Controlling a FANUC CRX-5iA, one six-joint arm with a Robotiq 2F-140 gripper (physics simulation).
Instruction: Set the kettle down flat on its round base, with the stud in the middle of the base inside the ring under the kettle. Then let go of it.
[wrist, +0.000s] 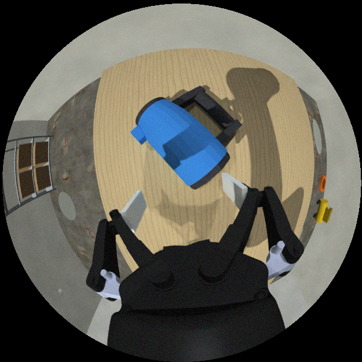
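The blue kettle (182, 137) lies on its side on the wooden table top, with dark ends at its upper left and lower right. Its black handle (218, 107) points to the upper right, and its small blue spout (139, 134) sticks out at the left. My gripper (182, 190) is open and empty, above the table. The kettle lies ahead of the fingers, its lower right end near the right fingertip in the view. The round base does not show in the wrist view, nor does the ring under the kettle.
The wooden table top (120, 115) has mottled grey surfaces on both sides. A rack with brown compartments stands at the far left. An orange ring (323, 183) and a yellow object (323, 211) are at the far right. Dark shadows of the arm fall across the table's right part.
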